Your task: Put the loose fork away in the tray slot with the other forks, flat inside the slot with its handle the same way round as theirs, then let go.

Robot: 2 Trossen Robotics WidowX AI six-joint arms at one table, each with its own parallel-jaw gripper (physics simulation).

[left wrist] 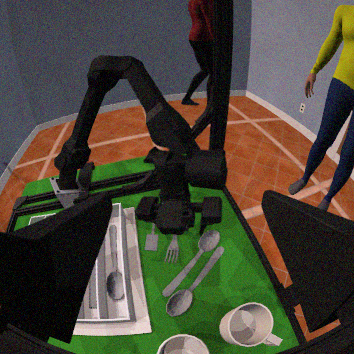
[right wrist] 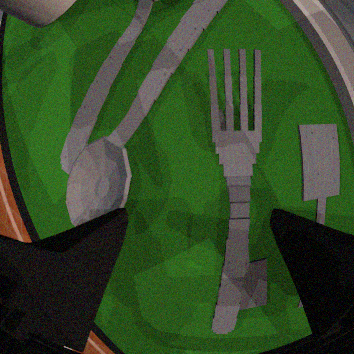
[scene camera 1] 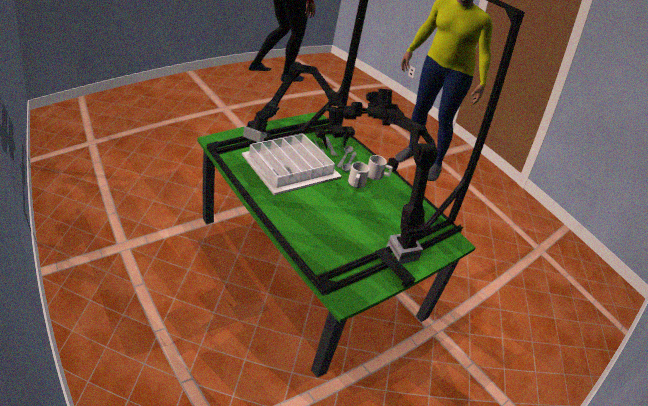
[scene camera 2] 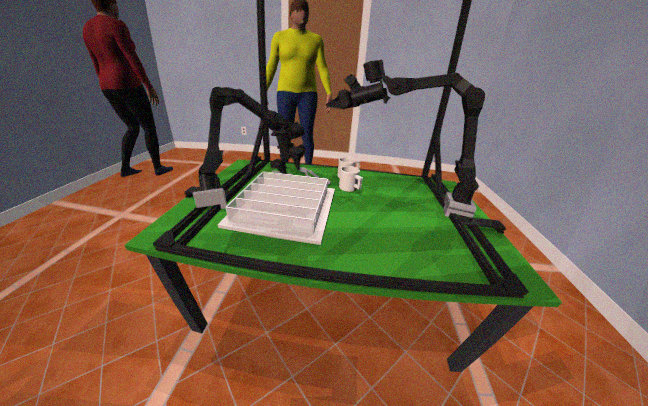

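The loose fork point(scene camera 1: 331, 147) point(left wrist: 172, 251) point(right wrist: 239, 200) lies on the green table beside the tray point(scene camera 1: 305, 175) point(scene camera 2: 270, 223). In the right wrist view its tines point up the picture, and its handle touches or overlaps a small dark grey block point(right wrist: 259, 284). My right gripper point(scene camera 2: 290, 167) point(right wrist: 201, 217) is open above the fork, whose handle shows between the fingers, nearer the right-hand one. My left gripper point(scene camera 2: 330, 104) is open and empty, high above the table. A spoon point(left wrist: 115, 285) lies in a tray slot, its bowl toward the bottom of the left wrist view. I cannot make out the tray's forks.
Two crossed spoons point(left wrist: 209, 241) point(left wrist: 180, 302) lie on one side of the fork, a flat-bladed spatula point(left wrist: 151, 242) point(right wrist: 320, 162) on the other. Two white mugs point(scene camera 1: 358, 175) point(scene camera 1: 377, 167) stand beyond the spoons. Black rails edge the table. Two people stand behind it.
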